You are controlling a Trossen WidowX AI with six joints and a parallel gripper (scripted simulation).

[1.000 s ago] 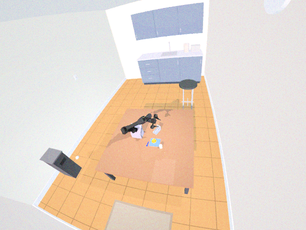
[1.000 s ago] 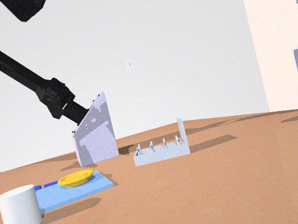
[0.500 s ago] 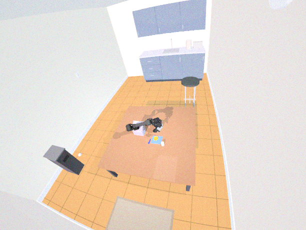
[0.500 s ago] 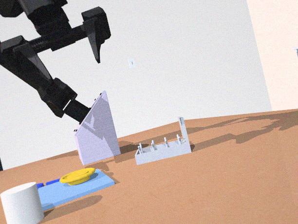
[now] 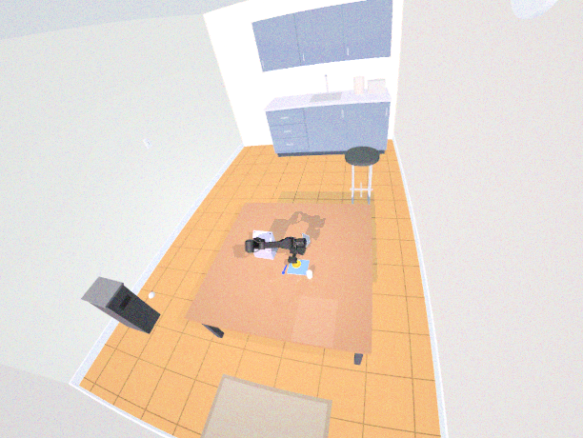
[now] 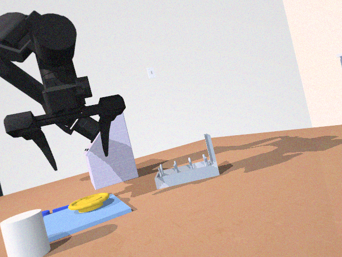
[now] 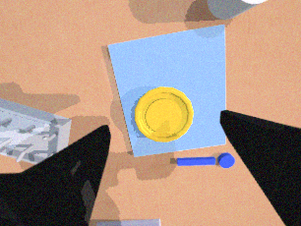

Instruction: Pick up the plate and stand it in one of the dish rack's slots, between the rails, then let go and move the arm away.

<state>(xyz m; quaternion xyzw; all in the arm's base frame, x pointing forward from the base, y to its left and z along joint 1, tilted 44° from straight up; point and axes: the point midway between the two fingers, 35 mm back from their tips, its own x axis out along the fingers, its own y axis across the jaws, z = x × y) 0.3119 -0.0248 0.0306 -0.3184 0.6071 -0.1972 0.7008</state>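
Right now my gripper tip is 70 mm above the yellow plate and 20 mm past it. From my gripper tip the other things lie so: light blue board: 80 mm below, 20 mm to the right; then white cup: 110 mm ahead, 70 mm to the right, 60 mm below; then dark blue spoon: 100 mm behind, 80 mm to the right, 80 mm below.
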